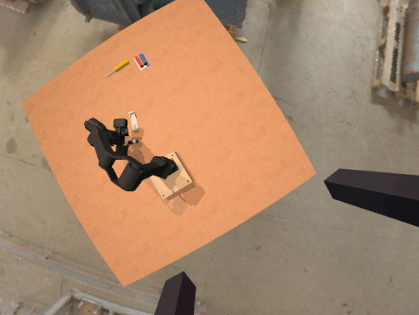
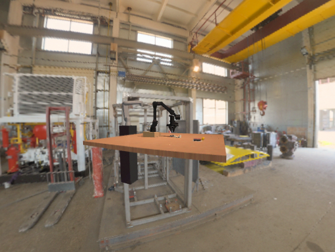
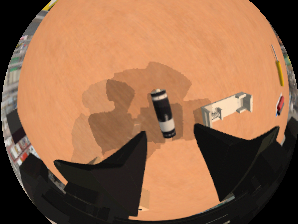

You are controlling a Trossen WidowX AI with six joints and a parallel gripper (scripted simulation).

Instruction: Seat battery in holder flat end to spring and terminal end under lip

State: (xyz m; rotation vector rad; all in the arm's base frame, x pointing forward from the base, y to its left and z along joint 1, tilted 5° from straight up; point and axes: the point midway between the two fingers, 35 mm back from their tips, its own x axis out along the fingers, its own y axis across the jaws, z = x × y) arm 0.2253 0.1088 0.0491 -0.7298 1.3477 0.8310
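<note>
Right now my gripper tip is 50 mm above the battery. From my gripper tip the other things lie so: yellow-handled screwdriver 410 mm ahead, 120 mm to the right, 50 mm below.
</note>
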